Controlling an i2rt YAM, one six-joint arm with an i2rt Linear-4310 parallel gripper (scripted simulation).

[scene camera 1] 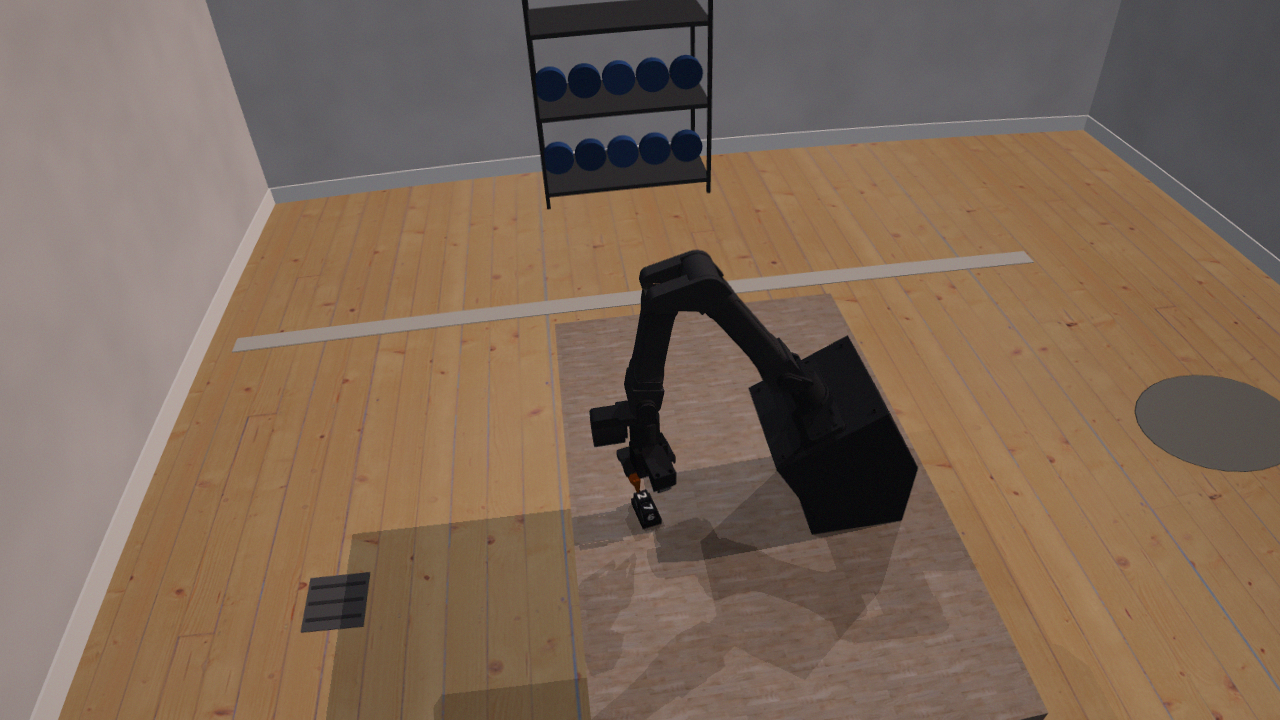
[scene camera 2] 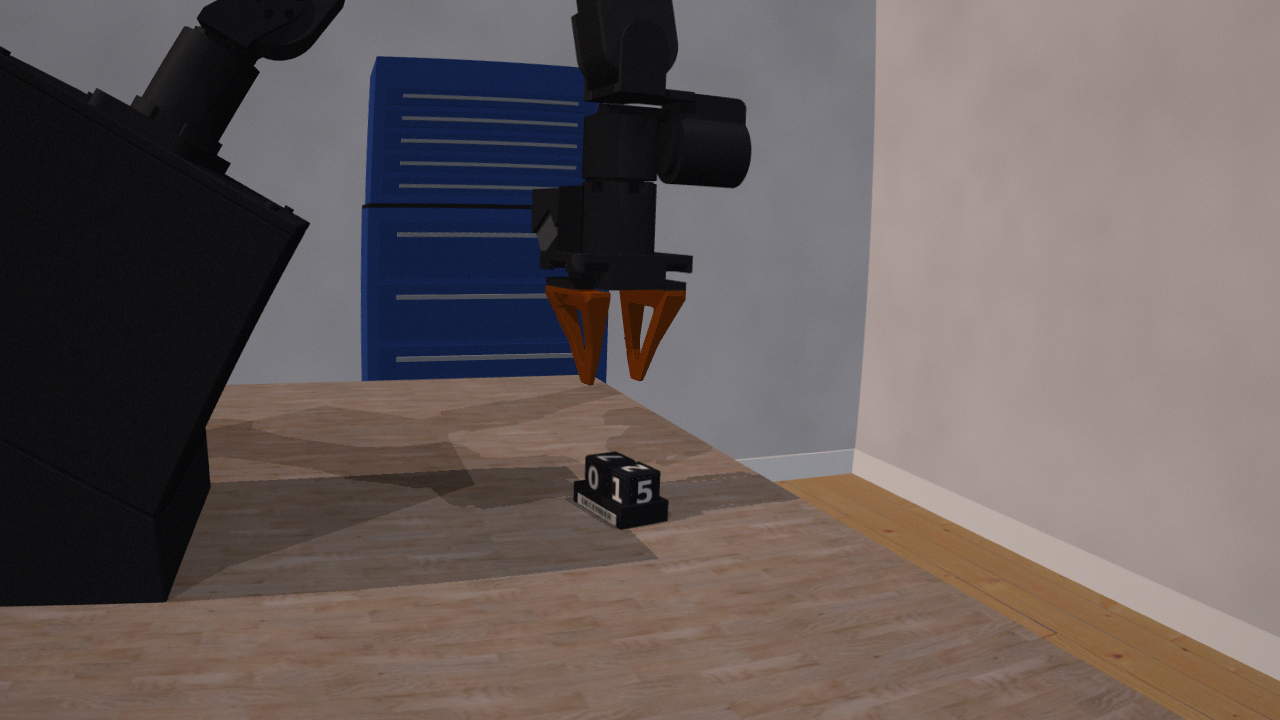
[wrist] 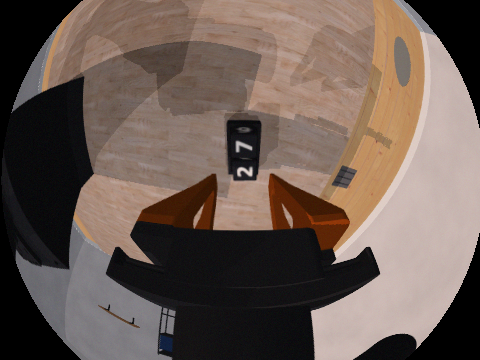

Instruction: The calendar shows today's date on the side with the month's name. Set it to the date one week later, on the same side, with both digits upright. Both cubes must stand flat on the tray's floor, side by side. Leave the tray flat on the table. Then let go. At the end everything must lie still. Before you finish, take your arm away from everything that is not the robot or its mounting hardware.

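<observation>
A black tray [scene camera 2: 623,517] is there for me to see. As for my gripper [scene camera 2: 612,382], it is visible there too, and I can see it [scene camera 1: 647,487] in another view as well, while the wrist view shows it [wrist: 242,180] too.
</observation>
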